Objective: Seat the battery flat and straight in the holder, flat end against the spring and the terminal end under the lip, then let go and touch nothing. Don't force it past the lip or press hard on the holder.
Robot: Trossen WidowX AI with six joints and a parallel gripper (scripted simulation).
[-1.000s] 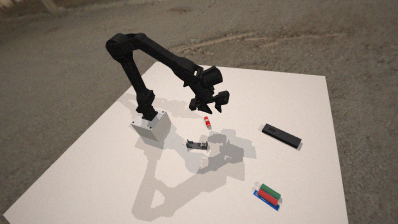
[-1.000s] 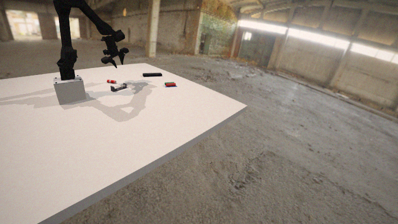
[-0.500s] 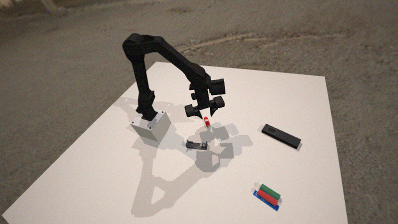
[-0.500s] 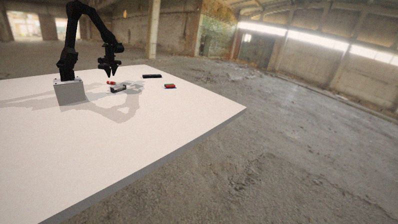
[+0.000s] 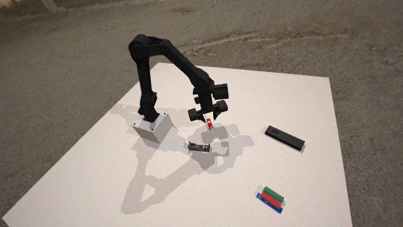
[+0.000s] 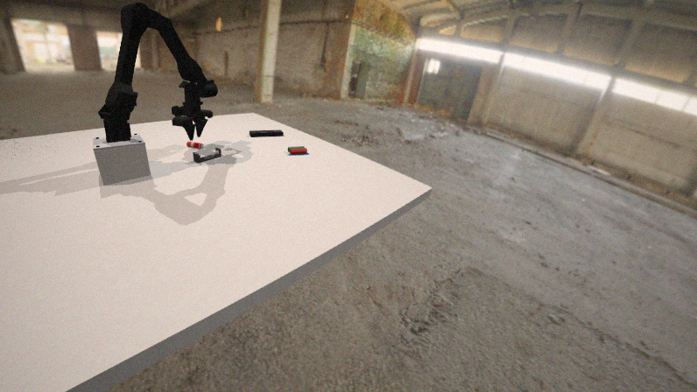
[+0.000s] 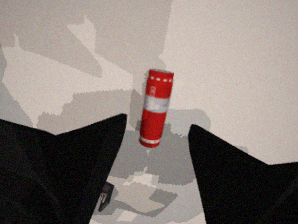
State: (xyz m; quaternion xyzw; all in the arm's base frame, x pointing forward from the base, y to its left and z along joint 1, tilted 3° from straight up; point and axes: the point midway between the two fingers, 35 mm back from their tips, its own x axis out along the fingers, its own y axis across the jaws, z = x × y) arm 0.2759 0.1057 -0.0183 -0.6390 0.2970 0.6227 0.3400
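Now: the grey battery 30 mm below my gripper tip. Round my gripper tip: black flat bar: 350 mm ahead, 20 mm to the left, 20 mm below.
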